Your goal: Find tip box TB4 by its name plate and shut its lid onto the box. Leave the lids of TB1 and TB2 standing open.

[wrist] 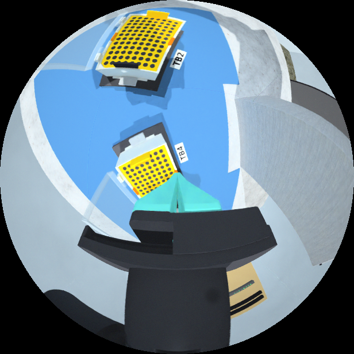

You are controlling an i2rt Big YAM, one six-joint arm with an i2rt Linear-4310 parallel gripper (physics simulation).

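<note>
Tip box TB4 (148,171) stands in the middle of the wrist view, with a yellow perforated rack on top and its name plate (182,152) to its right. Its clear lid (111,201) stands open on the box's lower left side. My gripper (177,177) is shut, with nothing between its teal fingertips. The tips overlap the lower right corner of TB4 in the view and hide its near end; whether they touch it I cannot tell. Tip box TB2 (140,44) is at the top, with its clear lid (82,47) open to the left. TB1 does not show.
Both boxes are on a blue mat (200,120) with a pale stone-like border. A large grey curved body (295,165) rises at the right. A tan panel with black bars (250,287) shows at the lower right, beside the gripper's black housing.
</note>
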